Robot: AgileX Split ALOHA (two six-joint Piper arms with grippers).
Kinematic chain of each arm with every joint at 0, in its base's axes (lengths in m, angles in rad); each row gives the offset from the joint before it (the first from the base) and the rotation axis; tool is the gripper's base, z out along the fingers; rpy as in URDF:
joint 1: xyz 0 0 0.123 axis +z
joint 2: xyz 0 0 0 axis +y
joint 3: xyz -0.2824 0 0.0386 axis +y
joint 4: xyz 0.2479 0 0.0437 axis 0.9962 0 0.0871
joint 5: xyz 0 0 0 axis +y
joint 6: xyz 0.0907 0 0.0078 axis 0.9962 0 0.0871
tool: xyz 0 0 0 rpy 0 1.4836 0
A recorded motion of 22 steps. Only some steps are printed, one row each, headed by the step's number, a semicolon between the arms.
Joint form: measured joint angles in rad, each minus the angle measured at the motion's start. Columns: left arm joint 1, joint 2, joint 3, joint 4, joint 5, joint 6; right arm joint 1, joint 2, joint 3, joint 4, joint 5, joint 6.
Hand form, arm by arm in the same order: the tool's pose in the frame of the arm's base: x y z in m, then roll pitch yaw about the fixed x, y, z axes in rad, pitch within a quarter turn. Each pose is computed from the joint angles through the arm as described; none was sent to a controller.
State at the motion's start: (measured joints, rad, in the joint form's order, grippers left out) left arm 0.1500 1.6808 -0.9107 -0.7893 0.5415 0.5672; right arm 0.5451 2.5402 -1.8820 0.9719 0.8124 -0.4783
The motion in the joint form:
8: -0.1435 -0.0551 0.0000 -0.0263 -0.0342 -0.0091; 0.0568 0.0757 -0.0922 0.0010 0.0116 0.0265
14: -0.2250 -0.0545 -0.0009 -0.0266 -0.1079 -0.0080; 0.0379 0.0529 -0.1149 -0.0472 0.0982 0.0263
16: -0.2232 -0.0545 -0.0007 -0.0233 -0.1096 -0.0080; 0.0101 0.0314 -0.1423 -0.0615 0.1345 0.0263
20: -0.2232 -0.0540 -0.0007 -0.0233 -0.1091 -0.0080; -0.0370 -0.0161 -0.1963 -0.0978 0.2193 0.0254
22: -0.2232 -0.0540 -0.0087 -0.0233 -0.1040 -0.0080; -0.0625 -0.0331 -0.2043 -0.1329 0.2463 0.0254
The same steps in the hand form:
8: 0.3166 -0.0302 0.2020 -2.6751 0.5022 -2.9319; 0.3982 0.3406 0.0534 2.3927 0.2544 -2.8110
14: 0.3185 -0.0520 0.2036 -2.6983 0.5590 -2.9824; 0.4011 0.3333 0.0693 2.3997 0.2509 -2.7429
16: 0.3186 -0.0512 0.2035 -2.7019 0.5607 -2.9834; 0.4115 0.3240 0.0870 2.3943 0.2773 -2.7399
20: 0.3186 -0.0512 0.2033 -2.7019 0.5599 -2.9837; 0.4261 0.3059 0.1242 2.3959 0.3266 -2.7109
22: 0.3198 -0.0516 0.2054 -2.6982 0.5638 -2.9848; 0.4324 0.2932 0.1332 2.4231 0.3354 -2.6965

